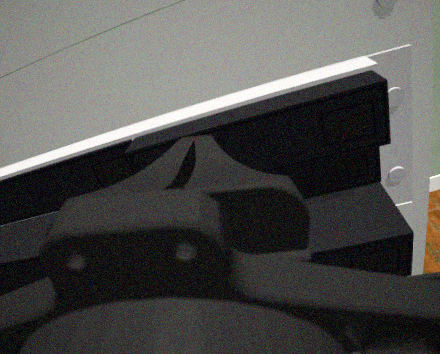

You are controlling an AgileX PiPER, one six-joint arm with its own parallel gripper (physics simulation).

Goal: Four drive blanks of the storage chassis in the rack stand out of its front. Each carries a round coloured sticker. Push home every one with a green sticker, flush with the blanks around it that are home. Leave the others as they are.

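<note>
My gripper (pixel 199 157) is shut and empty, its tips together. They overlap the left part of the upper right drive blank (pixel 305 130); whether they touch it cannot be told. That dark blank stands a little out of the front, with a narrow strip of its top showing. The blank (pixel 350 162) under it sits further back. A lower right blank (pixel 360 210) stands out further, its top face showing. The upper left blank (pixel 50 185) sits further back than the upper right one. Below it, a left blank (pixel 22 242) also stands out, partly behind the gripper. No sticker colour can be made out.
A large grey surface (pixel 150 55) with a bright white front edge (pixel 250 95) lies above the blanks. The chassis's light side flange (pixel 402 130) carries round screw heads (pixel 396 175) at the right. Part of a wooden floor (pixel 434 220) shows at the far right.
</note>
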